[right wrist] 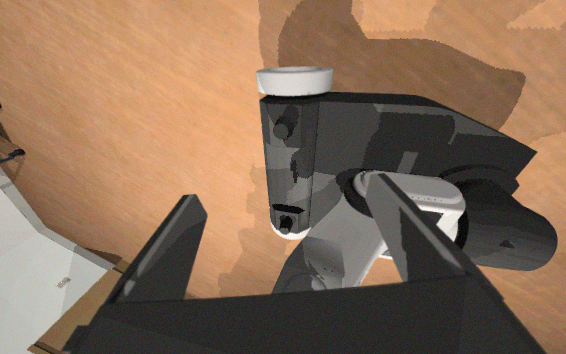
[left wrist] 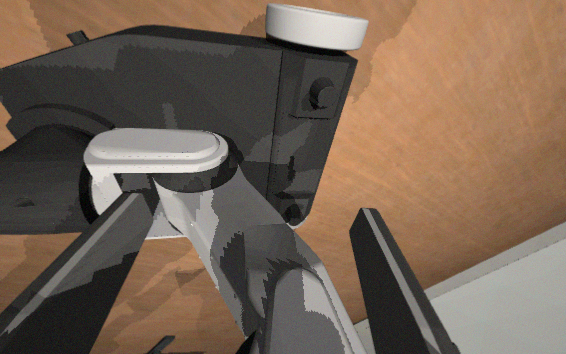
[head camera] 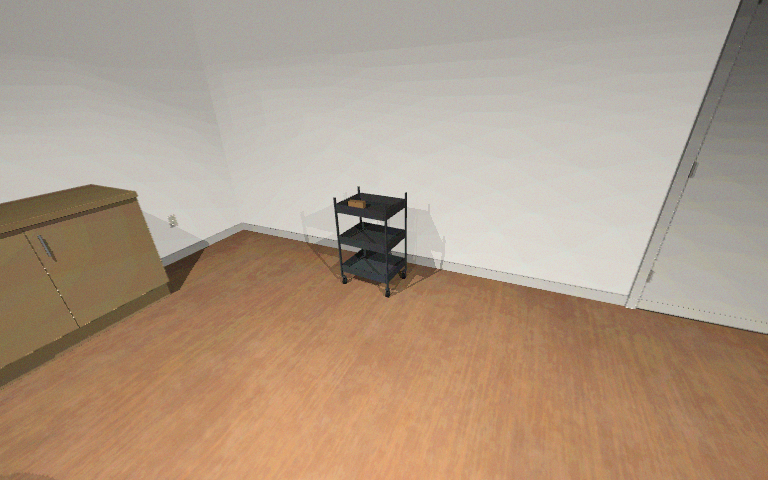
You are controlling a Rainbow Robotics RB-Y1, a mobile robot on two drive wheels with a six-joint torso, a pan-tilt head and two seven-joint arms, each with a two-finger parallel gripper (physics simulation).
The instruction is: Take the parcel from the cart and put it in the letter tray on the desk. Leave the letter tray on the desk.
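Places are measured from the robot's base along level axes (x ahead, y left, z up), in millimetres.
Pixels of known places: left gripper, fingertip midpoint: (left wrist: pixel 254 213); right gripper, fingertip midpoint: (right wrist: pixel 283 196).
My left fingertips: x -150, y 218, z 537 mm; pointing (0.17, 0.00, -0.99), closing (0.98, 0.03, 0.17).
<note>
Behind a point stands the place of what it marks.
A small orange-brown parcel (head camera: pixel 356 203) @[x 2190, y 56, z 705 mm] lies on the top shelf of a dark three-shelf cart (head camera: pixel 386 249) @[x 1881, y -148, z 441 mm], near its left side. The cart stands some way off across the floor, near the back wall. My left gripper (left wrist: pixel 254 213) @[x -150, y 218, z 537 mm] is open, with no object between its fingers. My right gripper (right wrist: pixel 283 196) @[x -85, y -254, z 547 mm] is open, with no object between its fingers. Both hang beside the robot's own base, far from the cart. The desk and the letter tray do not show in these views.
A wooden cabinet (head camera: pixel 101 254) @[x 1832, y 1777, z 562 mm] with two doors stands at the left in the head view. A grey door (head camera: pixel 719 226) @[x 1424, y -2152, z 694 mm] is at the right. The white wall (head camera: pixel 481 141) @[x 2161, y -893, z 1142 mm] runs behind the cart. Wooden floor (head camera: pixel 362 384) @[x 1094, y 67, z 0 mm] lies between the robot and the cart.
</note>
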